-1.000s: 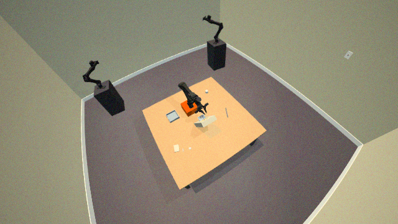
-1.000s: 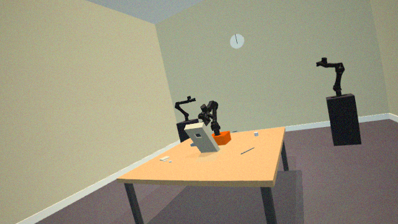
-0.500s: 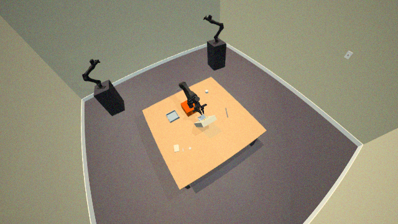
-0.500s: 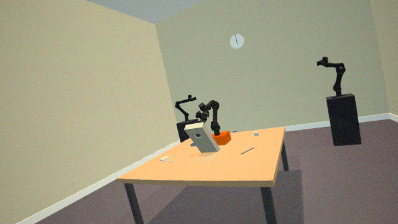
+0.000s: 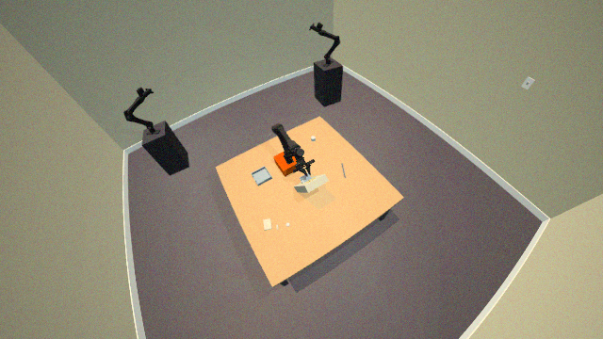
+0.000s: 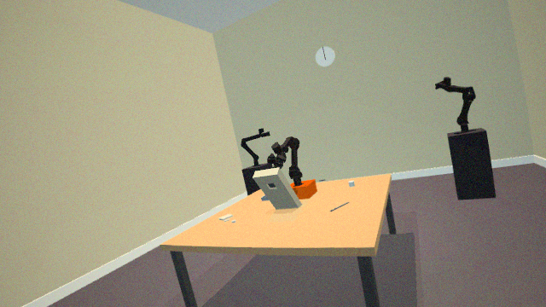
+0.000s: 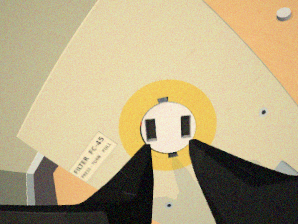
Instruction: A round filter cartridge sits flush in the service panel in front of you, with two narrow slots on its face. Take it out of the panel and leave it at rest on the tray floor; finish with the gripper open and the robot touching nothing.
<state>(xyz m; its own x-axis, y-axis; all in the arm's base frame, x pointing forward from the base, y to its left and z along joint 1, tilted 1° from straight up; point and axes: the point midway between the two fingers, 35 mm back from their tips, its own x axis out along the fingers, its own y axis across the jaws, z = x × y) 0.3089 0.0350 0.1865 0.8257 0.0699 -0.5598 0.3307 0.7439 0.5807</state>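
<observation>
Now: the round filter cartridge 40 mm ahead of my gripper tip and 30 mm below it. Also, from my gripper tip: pale card 100 mm ahead, 440 mm to the right, 260 mm below; then pin 160 mm ahead, 380 mm to the right, 260 mm below; then grey service panel 110 mm below.
</observation>
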